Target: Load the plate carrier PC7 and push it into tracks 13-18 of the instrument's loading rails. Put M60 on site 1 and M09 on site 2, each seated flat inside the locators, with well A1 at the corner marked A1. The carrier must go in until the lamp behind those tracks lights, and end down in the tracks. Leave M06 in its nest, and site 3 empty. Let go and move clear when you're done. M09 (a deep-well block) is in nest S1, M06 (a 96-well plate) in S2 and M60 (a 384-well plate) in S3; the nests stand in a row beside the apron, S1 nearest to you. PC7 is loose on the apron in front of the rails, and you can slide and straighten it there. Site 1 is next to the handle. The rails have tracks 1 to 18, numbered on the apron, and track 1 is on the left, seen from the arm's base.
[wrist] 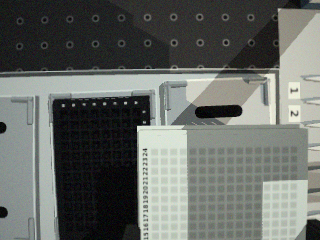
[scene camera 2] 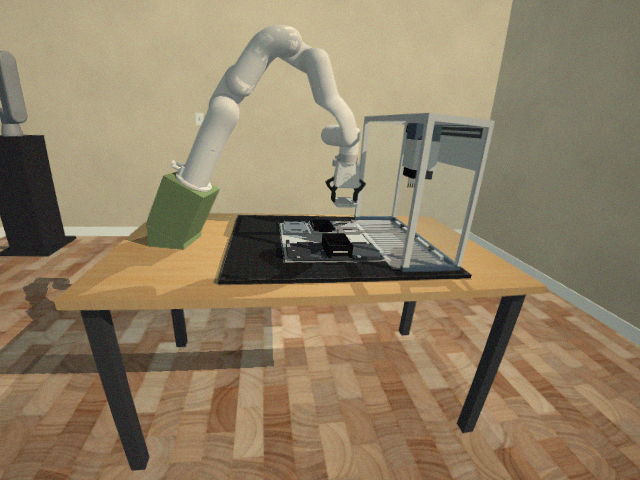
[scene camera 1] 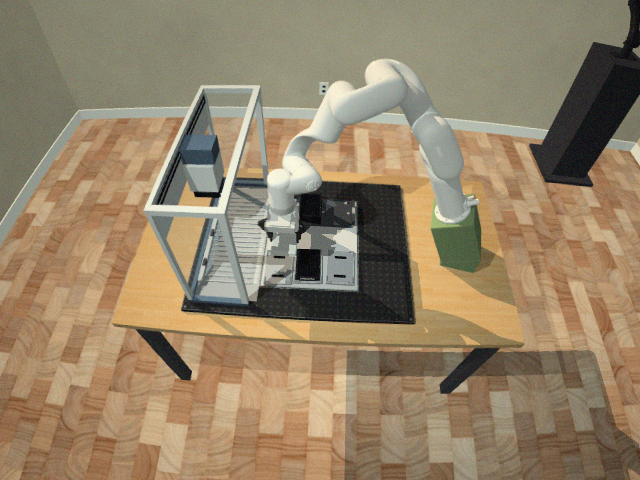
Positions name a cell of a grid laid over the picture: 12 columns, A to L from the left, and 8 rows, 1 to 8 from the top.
Scene:
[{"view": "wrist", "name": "black 96-well plate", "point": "C4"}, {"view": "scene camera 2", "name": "my gripper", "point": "G4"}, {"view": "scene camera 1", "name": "black 96-well plate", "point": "F5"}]

